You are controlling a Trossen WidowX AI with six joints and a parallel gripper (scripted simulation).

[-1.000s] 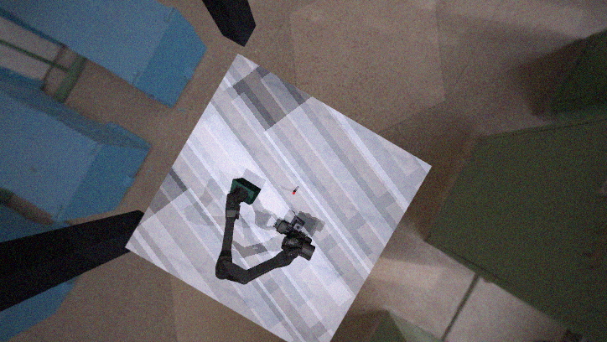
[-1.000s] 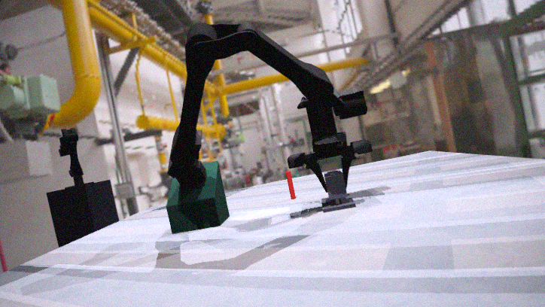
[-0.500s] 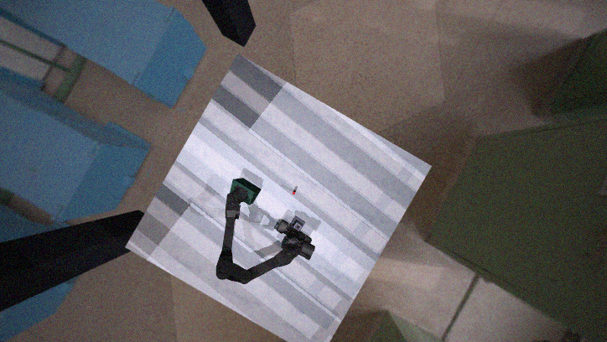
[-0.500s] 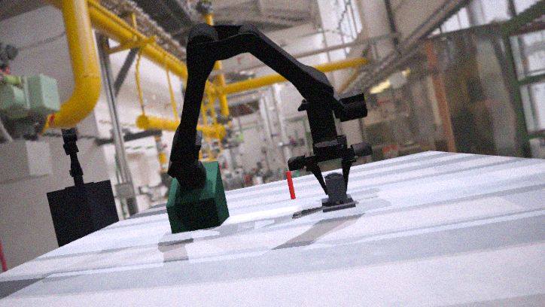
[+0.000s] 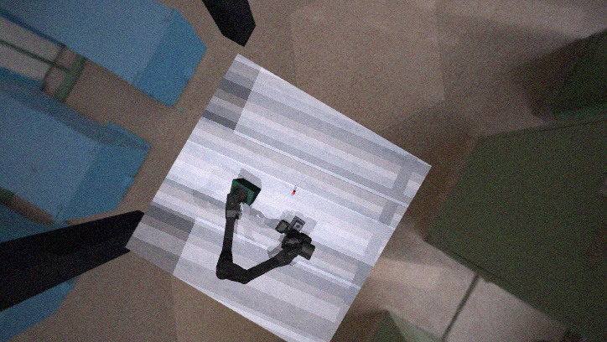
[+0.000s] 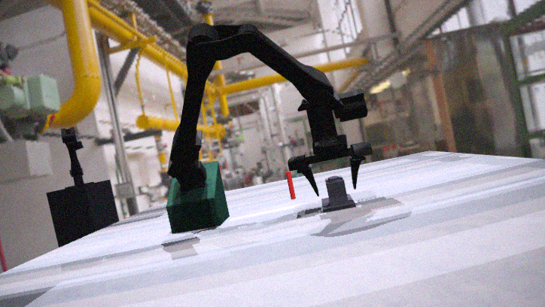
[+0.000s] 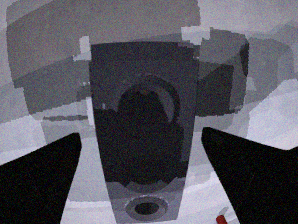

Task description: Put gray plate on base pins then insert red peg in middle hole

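My gripper tip is 2 cm below the gray plate. Also, from my gripper tip: red peg: 18 cm to the left, 11 cm behind, 1 cm above; then dark base: 2 cm below.
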